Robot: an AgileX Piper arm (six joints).
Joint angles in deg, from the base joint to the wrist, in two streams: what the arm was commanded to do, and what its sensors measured. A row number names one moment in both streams.
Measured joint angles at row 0:
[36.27, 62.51, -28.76, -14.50, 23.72, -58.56]
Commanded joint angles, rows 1 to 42:
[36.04, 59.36, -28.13, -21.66, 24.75, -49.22]
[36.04, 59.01, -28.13, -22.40, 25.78, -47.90]
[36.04, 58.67, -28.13, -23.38, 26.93, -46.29]
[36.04, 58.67, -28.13, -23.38, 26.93, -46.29]
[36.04, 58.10, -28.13, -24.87, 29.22, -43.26]
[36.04, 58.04, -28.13, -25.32, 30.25, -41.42]
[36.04, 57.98, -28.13, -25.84, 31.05, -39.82]
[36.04, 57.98, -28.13, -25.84, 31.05, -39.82]
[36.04, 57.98, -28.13, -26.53, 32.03, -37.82]
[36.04, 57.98, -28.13, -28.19, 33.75, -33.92]
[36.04, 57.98, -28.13, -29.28, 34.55, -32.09]
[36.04, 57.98, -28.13, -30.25, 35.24, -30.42]
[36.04, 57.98, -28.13, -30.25, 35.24, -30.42]
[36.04, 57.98, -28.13, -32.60, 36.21, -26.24]
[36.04, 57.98, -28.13, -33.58, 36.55, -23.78]
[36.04, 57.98, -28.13, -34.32, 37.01, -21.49]
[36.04, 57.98, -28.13, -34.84, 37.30, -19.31]
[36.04, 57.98, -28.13, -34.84, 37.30, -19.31]
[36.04, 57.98, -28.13, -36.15, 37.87, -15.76]
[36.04, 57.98, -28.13, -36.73, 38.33, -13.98]
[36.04, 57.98, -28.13, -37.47, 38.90, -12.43]
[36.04, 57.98, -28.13, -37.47, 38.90, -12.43]
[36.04, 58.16, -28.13, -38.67, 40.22, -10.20]
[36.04, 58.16, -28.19, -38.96, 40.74, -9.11]
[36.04, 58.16, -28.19, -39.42, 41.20, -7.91]
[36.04, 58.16, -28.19, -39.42, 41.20, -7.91]
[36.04, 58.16, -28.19, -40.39, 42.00, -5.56]
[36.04, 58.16, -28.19, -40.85, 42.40, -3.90]
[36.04, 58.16, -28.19, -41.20, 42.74, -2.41]
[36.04, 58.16, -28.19, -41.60, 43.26, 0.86]
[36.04, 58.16, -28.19, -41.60, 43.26, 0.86]
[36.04, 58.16, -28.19, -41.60, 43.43, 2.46]
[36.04, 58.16, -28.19, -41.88, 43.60, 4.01]
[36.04, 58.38, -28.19, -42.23, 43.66, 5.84]
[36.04, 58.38, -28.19, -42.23, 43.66, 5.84]
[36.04, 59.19, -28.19, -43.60, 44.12, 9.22]
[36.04, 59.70, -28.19, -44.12, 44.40, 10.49]
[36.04, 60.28, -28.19, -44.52, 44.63, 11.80]
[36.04, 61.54, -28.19, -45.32, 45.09, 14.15]
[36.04, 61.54, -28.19, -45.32, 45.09, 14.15]
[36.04, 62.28, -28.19, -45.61, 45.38, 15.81]
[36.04, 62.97, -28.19, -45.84, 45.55, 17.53]
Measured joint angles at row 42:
[36.27, 61.48, -27.96, -42.74, 44.63, 13.01]
